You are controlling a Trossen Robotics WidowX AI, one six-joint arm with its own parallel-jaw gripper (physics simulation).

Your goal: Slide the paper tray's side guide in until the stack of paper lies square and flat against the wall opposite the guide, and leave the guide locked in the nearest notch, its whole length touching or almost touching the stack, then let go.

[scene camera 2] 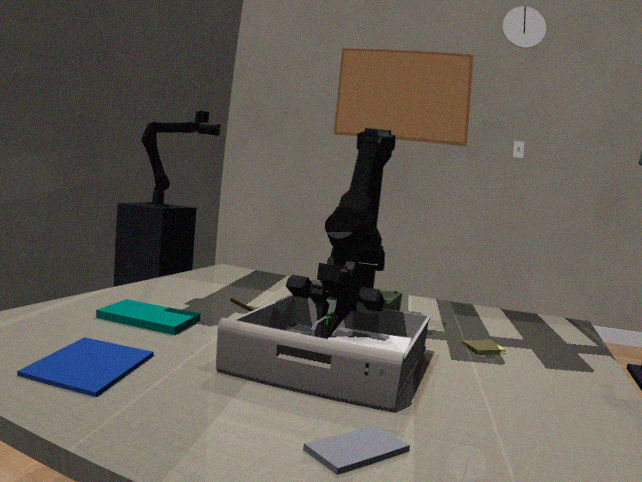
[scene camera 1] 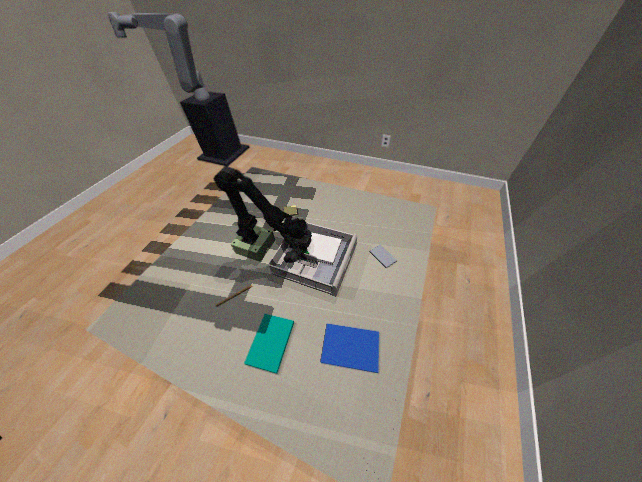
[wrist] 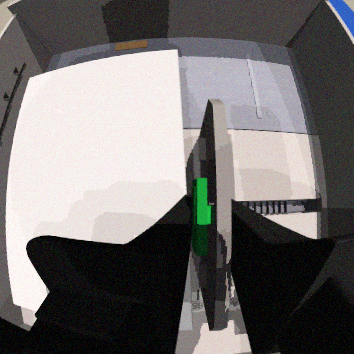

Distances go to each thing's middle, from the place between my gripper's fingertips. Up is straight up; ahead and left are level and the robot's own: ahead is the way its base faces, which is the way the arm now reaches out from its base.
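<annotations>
Positions relative to my hand: white paper stack (scene camera 2: pixel 376 340), 20 mm below, 10 mm ahead, 90 mm to the left; teal pad (scene camera 2: pixel 162 319), 40 mm below, 20 mm ahead, 400 mm to the right; blue pad (scene camera 2: pixel 88 366), 40 mm below, 320 mm ahead, 300 mm to the right; small grey card (scene camera 2: pixel 366 446), 40 mm below, 330 mm ahead, 170 mm to the left. Going by their middles, the white paper stack is the nearest to my hand of the things named here.
</annotations>
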